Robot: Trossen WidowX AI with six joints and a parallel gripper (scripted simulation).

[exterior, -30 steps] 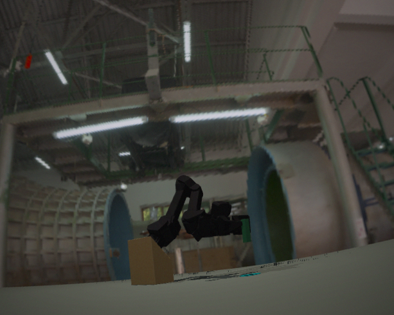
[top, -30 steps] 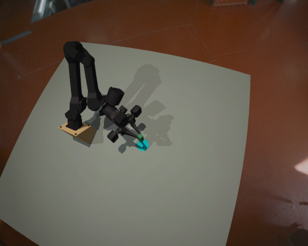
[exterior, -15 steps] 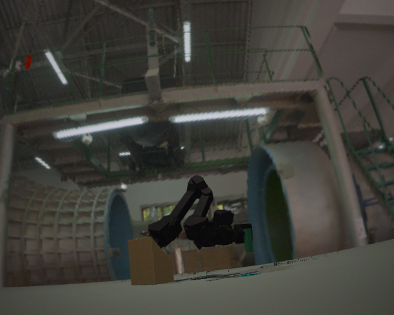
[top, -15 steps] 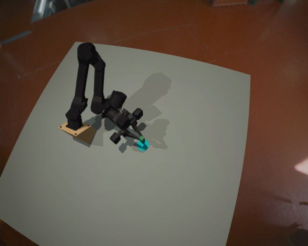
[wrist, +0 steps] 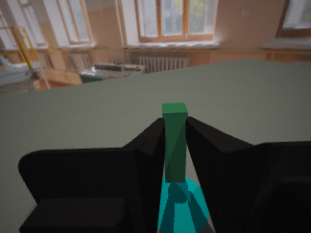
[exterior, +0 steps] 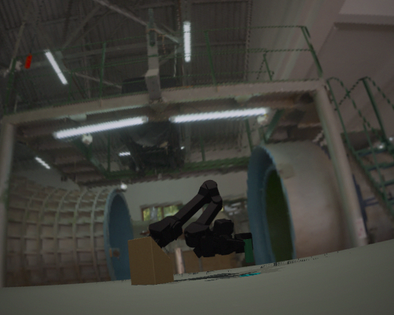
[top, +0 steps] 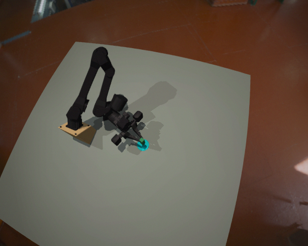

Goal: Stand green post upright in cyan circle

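Now: the cyan circle 90 mm below my gripper tip. Round my gripper tip: green post: 20 mm below.
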